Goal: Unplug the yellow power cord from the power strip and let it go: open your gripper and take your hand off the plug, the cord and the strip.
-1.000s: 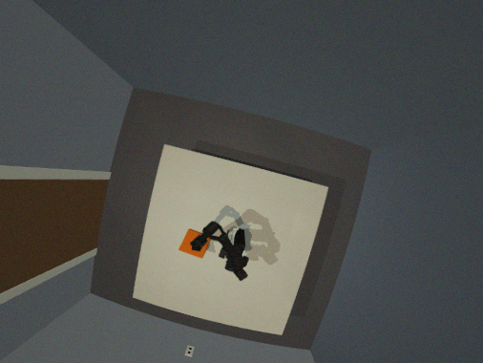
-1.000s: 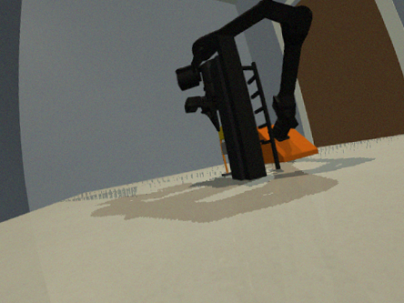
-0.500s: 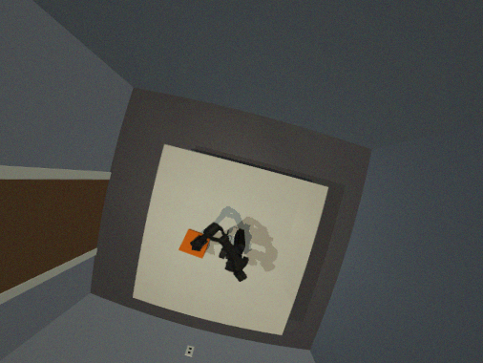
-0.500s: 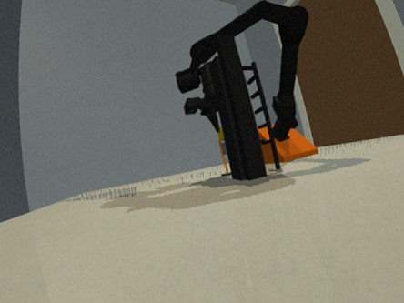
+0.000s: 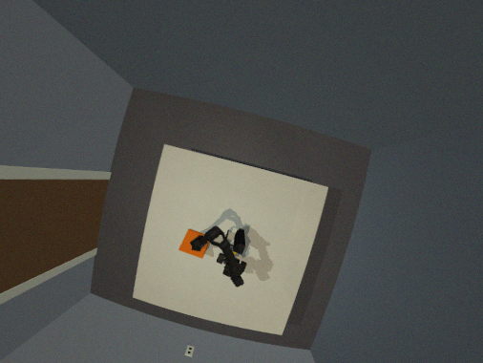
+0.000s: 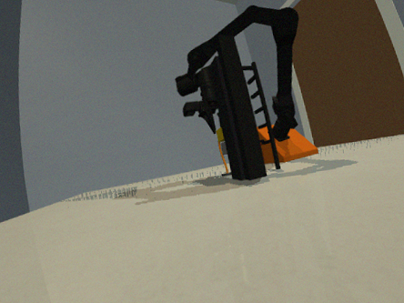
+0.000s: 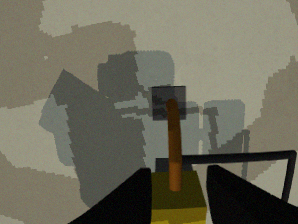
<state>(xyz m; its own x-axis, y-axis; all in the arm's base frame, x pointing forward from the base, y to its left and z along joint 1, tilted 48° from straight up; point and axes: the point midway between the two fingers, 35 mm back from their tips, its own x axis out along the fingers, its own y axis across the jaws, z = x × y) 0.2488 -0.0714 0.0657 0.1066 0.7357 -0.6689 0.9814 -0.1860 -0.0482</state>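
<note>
The yellow plug lies 1 cm ahead of my gripper tip and 6 cm to the left of it. Also, from my gripper tip: black ladder-like rack 7 cm behind, 14 cm to the left, 1 cm above.
</note>
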